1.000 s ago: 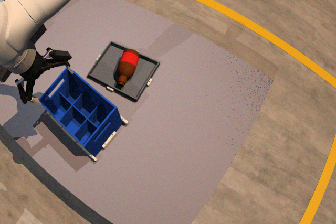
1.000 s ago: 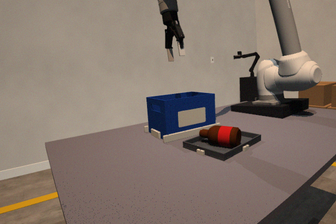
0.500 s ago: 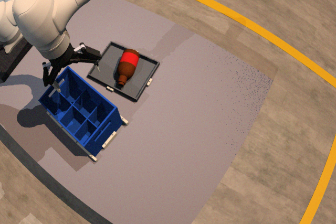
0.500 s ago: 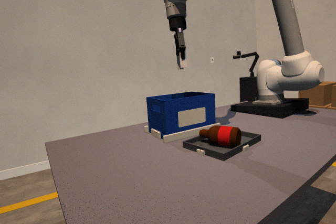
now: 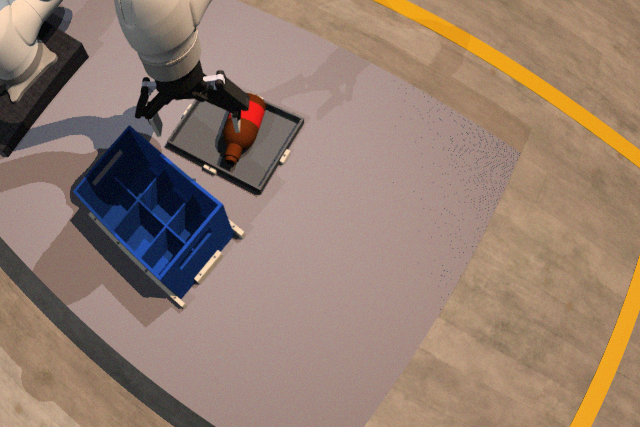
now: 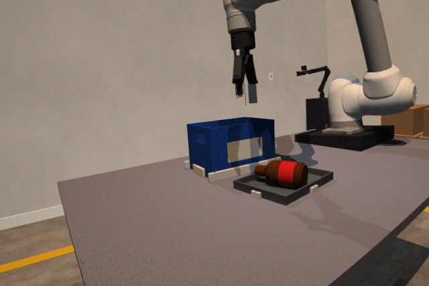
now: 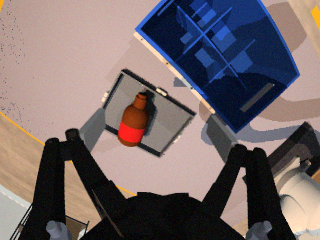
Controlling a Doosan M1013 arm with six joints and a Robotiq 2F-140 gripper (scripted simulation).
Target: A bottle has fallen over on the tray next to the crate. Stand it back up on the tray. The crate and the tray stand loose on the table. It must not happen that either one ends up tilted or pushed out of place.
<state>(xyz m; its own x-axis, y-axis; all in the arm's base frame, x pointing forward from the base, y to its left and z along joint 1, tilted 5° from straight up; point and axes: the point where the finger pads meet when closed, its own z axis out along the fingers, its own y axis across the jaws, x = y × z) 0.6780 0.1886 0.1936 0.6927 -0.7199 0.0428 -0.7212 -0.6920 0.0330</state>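
Now: the bottle 30 mm behind my hand, 110 mm to the left of it and 210 mm below it. From my hand the other things lie so: dark tray 50 mm behind, 110 mm to the left, 240 mm below; then blue crate 20 mm behind, 160 mm to the right, 170 mm below.
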